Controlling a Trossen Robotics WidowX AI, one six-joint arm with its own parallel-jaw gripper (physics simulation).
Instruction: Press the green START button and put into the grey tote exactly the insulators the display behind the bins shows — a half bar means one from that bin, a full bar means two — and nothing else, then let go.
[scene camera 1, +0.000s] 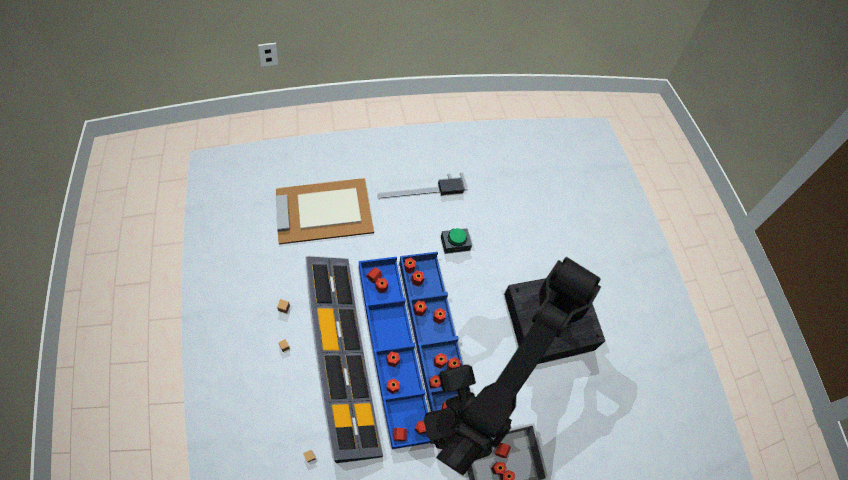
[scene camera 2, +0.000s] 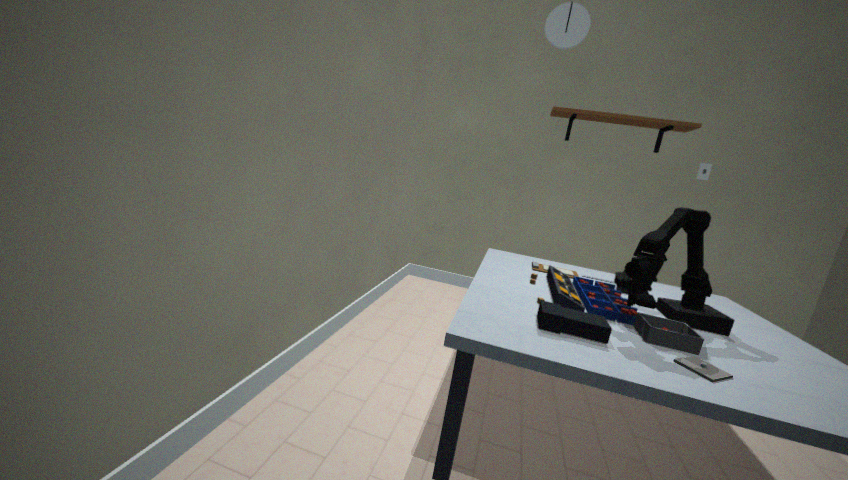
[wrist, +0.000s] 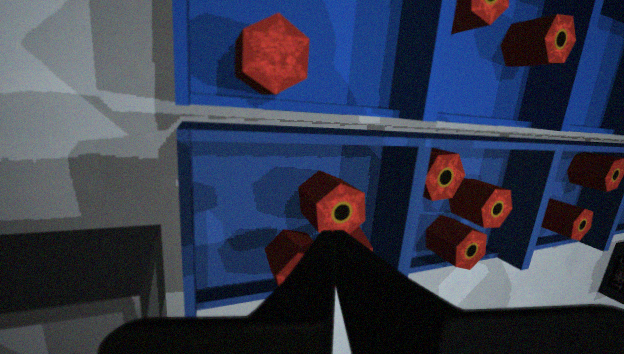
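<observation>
The black gripper (wrist: 336, 233) is shut, its tips together with nothing between them, over the end bin of the right blue bin row (scene camera 1: 423, 290). Three red insulators lie in that bin; one (wrist: 341, 212) shows its bore just beyond the tips, the others are partly behind the fingers. The left blue row (scene camera 1: 389, 327) has an empty second bin. The display (scene camera 1: 314, 380) shows a full yellow bar second from the top in its left column and half bars in both bottom cells. The grey tote (scene camera 1: 537, 453) (scene camera 2: 669, 342) holds several red insulators. The green button (scene camera 1: 457, 236) is beyond the bins.
A clipboard (scene camera 1: 365, 217) and a caliper (scene camera 1: 451, 186) lie past the bins. Small tan blocks (scene camera 1: 283, 305) lie left of the display. A flat grey plate (scene camera 2: 702, 368) lies near the table edge by the tote. The arm's base (scene camera 1: 586, 339) stands right of the bins.
</observation>
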